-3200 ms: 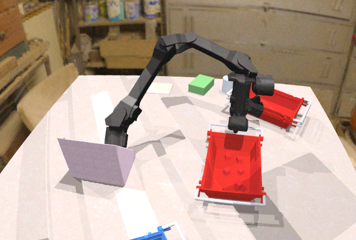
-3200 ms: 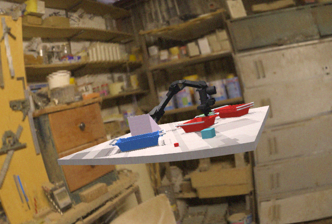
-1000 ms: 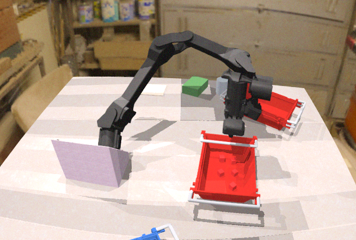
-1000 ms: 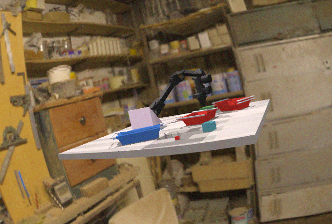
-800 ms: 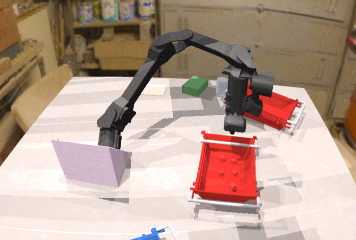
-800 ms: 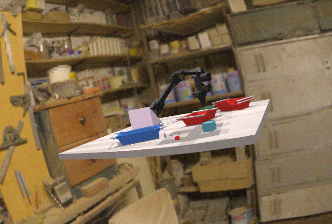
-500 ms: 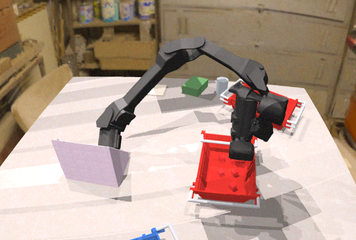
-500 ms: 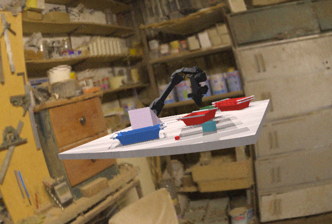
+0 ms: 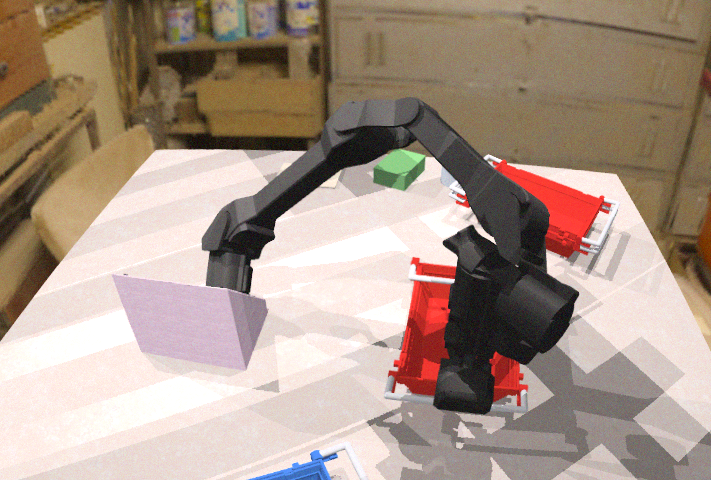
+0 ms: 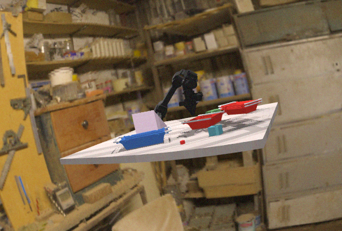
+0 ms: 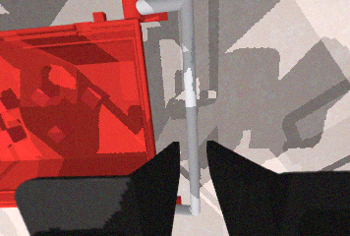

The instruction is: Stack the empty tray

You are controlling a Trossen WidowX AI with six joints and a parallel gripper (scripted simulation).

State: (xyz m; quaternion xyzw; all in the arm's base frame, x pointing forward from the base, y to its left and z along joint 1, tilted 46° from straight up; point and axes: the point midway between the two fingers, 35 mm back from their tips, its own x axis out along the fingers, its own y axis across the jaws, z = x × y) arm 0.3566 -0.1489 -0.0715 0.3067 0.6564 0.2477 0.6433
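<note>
Right now the blue tray is 23 cm behind my gripper tip, 24 cm to the right of it and 5 cm below it. Also, from my gripper tip: teal cube: 20 cm ahead, 22 cm to the right, 7 cm below.
</note>
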